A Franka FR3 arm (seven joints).
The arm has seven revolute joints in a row. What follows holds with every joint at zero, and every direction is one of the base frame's.
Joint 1 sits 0.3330 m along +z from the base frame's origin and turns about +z.
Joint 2 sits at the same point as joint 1 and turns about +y.
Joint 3 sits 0.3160 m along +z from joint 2 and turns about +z.
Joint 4 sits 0.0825 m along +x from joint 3 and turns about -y.
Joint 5 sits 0.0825 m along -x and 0.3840 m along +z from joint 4 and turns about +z.
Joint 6 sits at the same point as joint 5 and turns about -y.
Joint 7 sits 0.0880 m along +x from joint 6 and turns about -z.
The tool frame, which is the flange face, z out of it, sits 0.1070 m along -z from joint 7; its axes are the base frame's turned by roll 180.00, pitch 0.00 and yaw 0.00 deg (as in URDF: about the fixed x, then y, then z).
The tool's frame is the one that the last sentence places.
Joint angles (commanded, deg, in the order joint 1, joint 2, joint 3, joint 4, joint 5, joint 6, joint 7), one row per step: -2.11, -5.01, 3.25, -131.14, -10.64, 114.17, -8.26; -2.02, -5.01, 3.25, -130.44, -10.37, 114.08, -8.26; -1.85, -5.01, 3.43, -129.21, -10.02, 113.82, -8.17; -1.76, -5.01, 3.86, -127.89, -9.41, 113.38, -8.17; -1.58, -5.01, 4.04, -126.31, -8.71, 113.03, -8.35; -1.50, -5.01, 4.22, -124.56, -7.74, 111.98, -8.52; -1.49, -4.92, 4.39, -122.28, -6.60, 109.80, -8.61; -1.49, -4.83, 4.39, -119.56, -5.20, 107.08, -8.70; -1.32, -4.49, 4.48, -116.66, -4.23, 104.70, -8.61; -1.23, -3.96, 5.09, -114.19, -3.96, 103.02, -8.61; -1.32, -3.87, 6.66, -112.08, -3.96, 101.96, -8.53; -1.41, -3.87, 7.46, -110.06, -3.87, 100.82, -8.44
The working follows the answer.
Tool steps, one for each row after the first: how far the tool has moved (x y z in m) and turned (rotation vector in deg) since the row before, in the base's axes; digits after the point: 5 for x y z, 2 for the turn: 0.00319, 0.00109, 0.00505, 0.22, -0.61, -0.08; 0.00525, 0.00341, 0.00886, 0.25, -0.98, 0.03; 0.00502, 0.00518, 0.00938, 0.46, -0.87, 0.12; 0.00609, 0.00408, 0.01160, 0.62, -1.18, 0.12; 0.00502, 0.00336, 0.01215, 0.80, -0.65, -0.19; 0.00457, 0.00270, 0.01421, 0.88, 0.02, -0.51; 0.00450, 0.00155, 0.01716, 1.15, 0.14, -0.78; 0.00552, 0.00365, 0.01701, 0.83, -0.16, -0.39; 0.00524, 0.00694, 0.01288, 0.22, -0.25, 0.49; 0.00320, 0.01407, 0.01482, -0.05, -0.97, 1.34; 0.00238, 0.00708, 0.01491, 0.09, -0.88, 0.53
Tool pose at each row, in the base's axes (x y z in m, rotation vector in deg; rounded; the steps above come from the unrounded poses): 0.47806, -0.00177, 0.37315, 168.85, 21.85, -18.70; 0.48124, -0.00067, 0.37820, 169.12, 21.72, -17.78; 0.48649, 0.00274, 0.38705, 169.40, 21.70, -16.29; 0.49151, 0.00791, 0.39644, 169.83, 21.89, -14.93; 0.49760, 0.01200, 0.40803, 170.42, 22.08, -13.07; 0.50262, 0.01536, 0.42019, 171.25, 21.90, -12.00; 0.50719, 0.01806, 0.43440, 172.24, 21.33, -11.97; 0.51169, 0.01961, 0.45155, 173.55, 20.42, -12.10; 0.51721, 0.02326, 0.46857, 174.46, 19.99, -11.80; 0.52246, 0.03021, 0.48145, 174.56, 20.77, -11.36; 0.52566, 0.04428, 0.49627, 174.16, 22.72, -9.82; 0.52804, 0.05137, 0.51118, 174.07, 23.47, -8.43

